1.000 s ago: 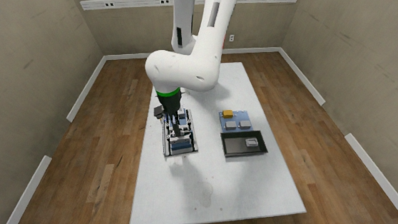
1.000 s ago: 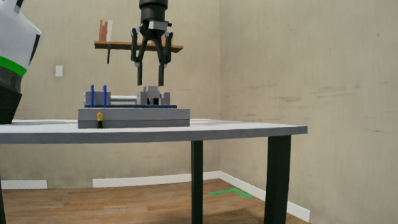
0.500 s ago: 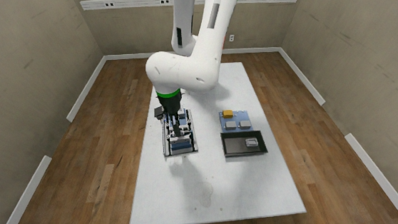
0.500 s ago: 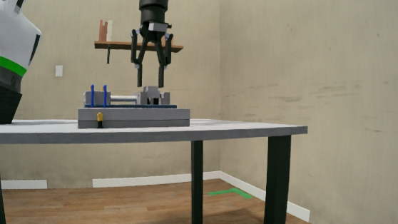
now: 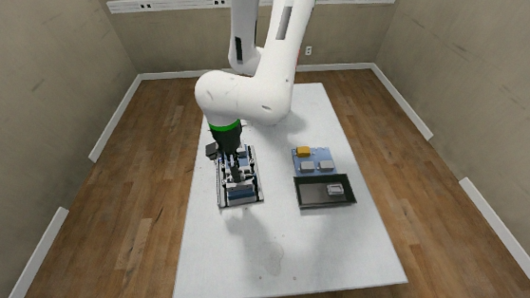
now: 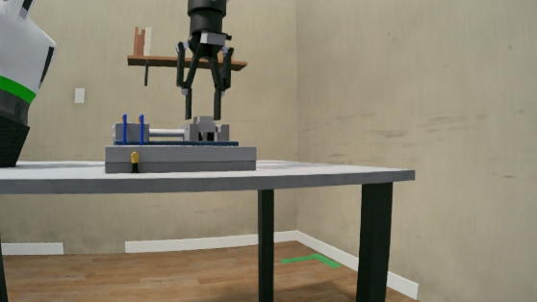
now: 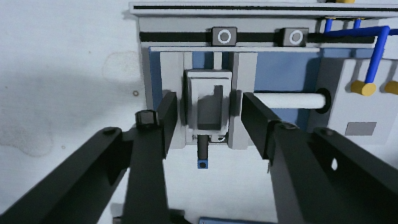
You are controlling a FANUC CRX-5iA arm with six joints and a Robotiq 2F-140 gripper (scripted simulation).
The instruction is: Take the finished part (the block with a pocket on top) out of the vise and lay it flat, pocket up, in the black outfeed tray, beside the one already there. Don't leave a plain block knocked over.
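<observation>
Right now my hand is 8 cm past the vise screw rod, 6 cm above it and 1 cm to the right of it. Also, from my hand: blue pallet (37 cm to the left, 13 cm below, 5 cm behind); orange block (33 cm to the left, 11 cm below, 10 cm behind).
</observation>
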